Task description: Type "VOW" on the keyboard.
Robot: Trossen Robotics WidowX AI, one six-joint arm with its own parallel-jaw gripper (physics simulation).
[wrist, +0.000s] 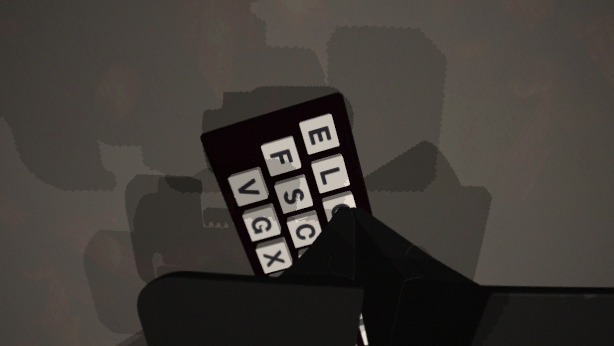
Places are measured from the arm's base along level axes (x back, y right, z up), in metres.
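Pixels of known places: gripper, fingertip midpoint: (348,217).
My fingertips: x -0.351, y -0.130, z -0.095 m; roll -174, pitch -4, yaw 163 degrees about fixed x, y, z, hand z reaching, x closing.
Observation:
Behind a point stands the place of what it marks.
The dark keyboard (235,134) @[x -0.314, y -0.172, z -0.113 m] lies tilted in the middle of the wrist view, with pale lettered keys. The V key (248,187) @[x -0.314, y -0.149, z -0.108 m] is at the left of the keyboard. My gripper (348,217) @[x -0.351, y -0.130, z -0.095 m] is shut and empty, and its tips overlap the lower part of the O key (340,201) @[x -0.350, y -0.133, z -0.108 m], of which only the upper part shows. Whether the tips touch that key I cannot tell. The W key does not show. The lower part of the keyboard is hidden behind the gripper.
The keys E (319,133) @[x -0.348, y -0.164, z -0.108 m] and L (330,173) @[x -0.349, y -0.146, z -0.108 m] are above the tips. F, S, C, G and X are to the left. The keyboard stands on a grey mottled surface (540,125) @[x -0.456, y -0.137, z -0.125 m] crossed by shadows of the arm.

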